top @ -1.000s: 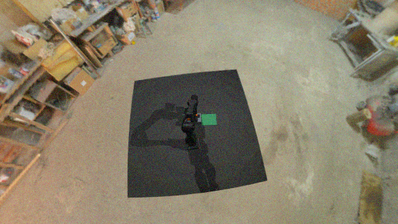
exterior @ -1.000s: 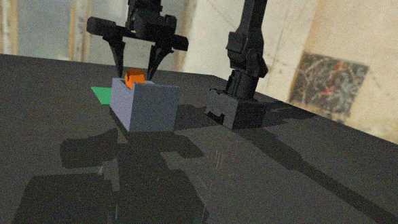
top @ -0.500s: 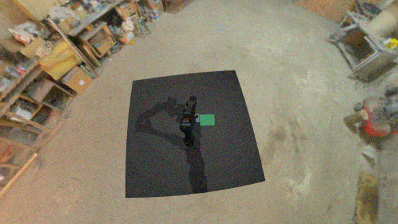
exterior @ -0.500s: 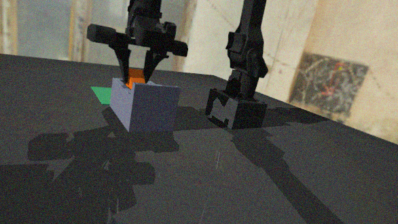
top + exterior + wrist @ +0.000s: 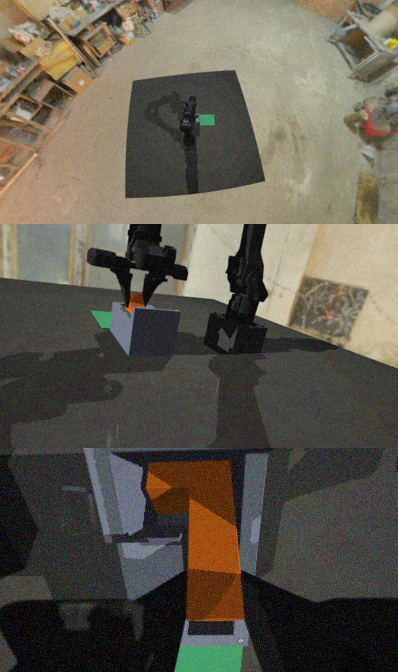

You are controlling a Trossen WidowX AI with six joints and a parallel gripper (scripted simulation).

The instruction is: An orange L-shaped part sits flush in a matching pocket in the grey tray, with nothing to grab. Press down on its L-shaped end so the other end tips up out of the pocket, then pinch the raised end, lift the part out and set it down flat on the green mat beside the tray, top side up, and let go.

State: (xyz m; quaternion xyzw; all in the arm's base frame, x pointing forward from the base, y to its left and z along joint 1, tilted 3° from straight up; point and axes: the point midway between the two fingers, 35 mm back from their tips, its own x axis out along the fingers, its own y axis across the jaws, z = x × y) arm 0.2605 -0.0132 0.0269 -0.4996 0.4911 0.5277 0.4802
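Right now my gripper tip is 150 mm to the left of the green mat, 80 mm above it and 10 mm past it. Also, from my gripper tip: orange L-shaped part: 30 mm to the left, 30 mm below, 20 mm behind.
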